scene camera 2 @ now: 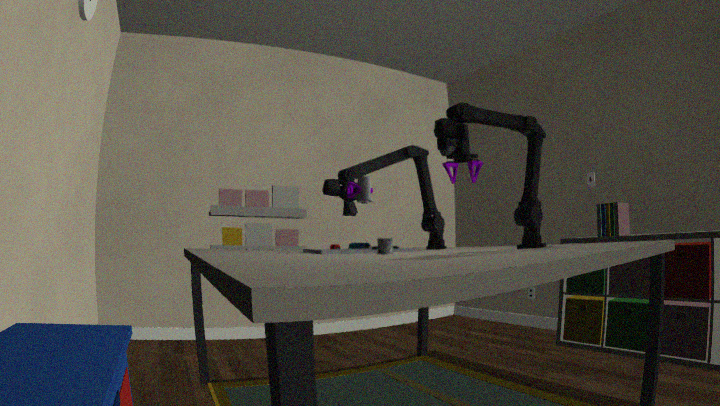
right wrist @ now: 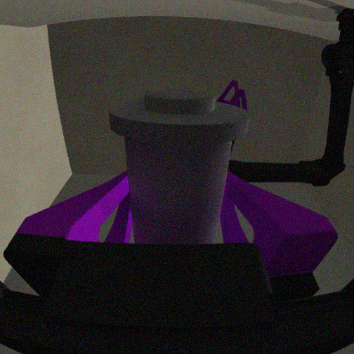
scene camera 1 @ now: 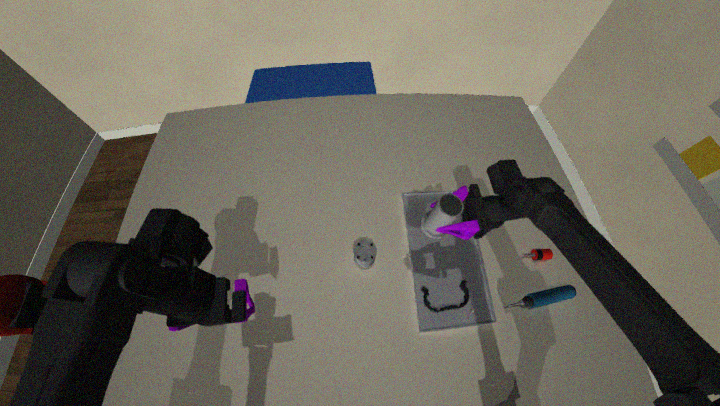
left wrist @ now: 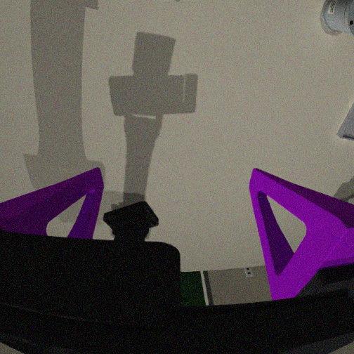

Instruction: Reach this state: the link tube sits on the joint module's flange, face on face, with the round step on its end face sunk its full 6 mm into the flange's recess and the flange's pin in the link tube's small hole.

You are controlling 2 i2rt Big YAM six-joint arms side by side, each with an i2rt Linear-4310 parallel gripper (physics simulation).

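Places are measured from the left arm's base along level axes (x ahead, y left, z up), in millimetres.
Pixels of known places: left gripper, fingertip midpoint: (scene camera 2: 463, 183) (scene camera 1: 230, 312); right gripper, fingertip midpoint: (scene camera 2: 366, 190) (scene camera 1: 433, 217); left arm's base, link origin: (scene camera 2: 531, 247).
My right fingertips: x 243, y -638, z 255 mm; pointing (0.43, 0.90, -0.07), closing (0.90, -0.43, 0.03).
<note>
Ahead of a thing's pixels: the offset from my right fingertips to its top centre. "pt": to the spot under its first point.
The grey link tube @[dx -7, dy -15, dz +55 mm] (scene camera 1: 440, 220) (scene camera 2: 365, 188) (right wrist: 177, 190) is held high above the tray, near upright and leaning a little, its wide stepped end down and its dark open end up. In the right wrist view the round step shows; the small hole does not. My right gripper (scene camera 1: 436, 217) (scene camera 2: 363, 190) (right wrist: 176, 176) is shut on the tube's body. The joint module @[dx +61, dy +120, dz -191 mm] (scene camera 1: 364, 253) (scene camera 2: 384, 245) (left wrist: 340, 18) stands on the table, apart from the tube, with dark holes on its flange; its pin is too small to make out. My left gripper (scene camera 1: 212, 310) (scene camera 2: 463, 180) (left wrist: 176, 176) is open and empty above the table.
A shallow grey tray (scene camera 1: 456, 325) lies right of the module in scene camera 1, with a black curved piece @[pt dx -182, dy +9, dz -238 mm] (scene camera 1: 446, 306) in it. A red screwdriver @[dx -237, dy -338, dz -221 mm] (scene camera 1: 542, 254) and a blue screwdriver @[pt dx -350, dy -267, dz -214 mm] (scene camera 1: 552, 296) lie right of the tray, beside the right arm.
</note>
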